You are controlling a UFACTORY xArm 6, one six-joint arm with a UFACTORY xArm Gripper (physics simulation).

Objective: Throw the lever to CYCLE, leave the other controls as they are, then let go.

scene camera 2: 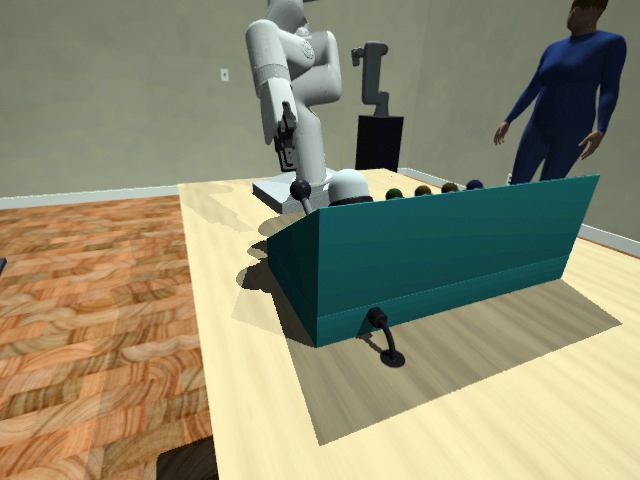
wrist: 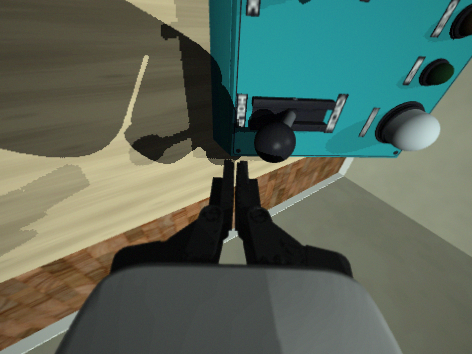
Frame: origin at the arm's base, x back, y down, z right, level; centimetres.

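Seen in the pictures: gripper, between the fingertips: (scene camera 2: pixel 290 170) (wrist: pixel 234 175); arm's base, origin of its link: (scene camera 2: pixel 312 180).
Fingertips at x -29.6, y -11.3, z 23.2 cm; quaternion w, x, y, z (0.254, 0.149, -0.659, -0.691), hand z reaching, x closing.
Offsets run from my fingertips to a thing's top centre. "spot": to the spot under its first point.
The lever has a black ball knob (scene camera 2: pixel 300 189) (wrist: pixel 275 142) on a grey shaft. In the wrist view the shaft rises from about the middle of its dark slot, and the knob lies nearer the HOLD label {spot: dx -7.5, dy +10.3, dz +1.1 cm} (wrist: pixel 241 110) than the CYCLE label {spot: dx -18.6, dy +4.0, dz +2.9 cm} (wrist: pixel 336 113). The teal control box (scene camera 2: pixel 444 248) (wrist: pixel 320 50) stands on the table. My gripper (scene camera 2: pixel 287 164) (wrist: pixel 234 175) is shut with nothing between its fingers. In the wrist view its tips are below and left of the knob, with a gap. The CHECK switch does not show.
A white dome {spot: dx -27.8, dy -4.1, dz +6.6 cm} (scene camera 2: pixel 349 186) (wrist: pixel 412 130) and a green button {spot: dx -28.3, dy -2.4, dz -0.5 cm} (scene camera 2: pixel 394 193) (wrist: pixel 438 72) are beyond the slot's CYCLE end. More small buttons line the box. A black cable {spot: dx -35.0, dy +13.9, dz +4.3 cm} (scene camera 2: pixel 389 335) leaves its back. The table edge is near the lever side. A person (scene camera 2: pixel 573 77) stands behind.
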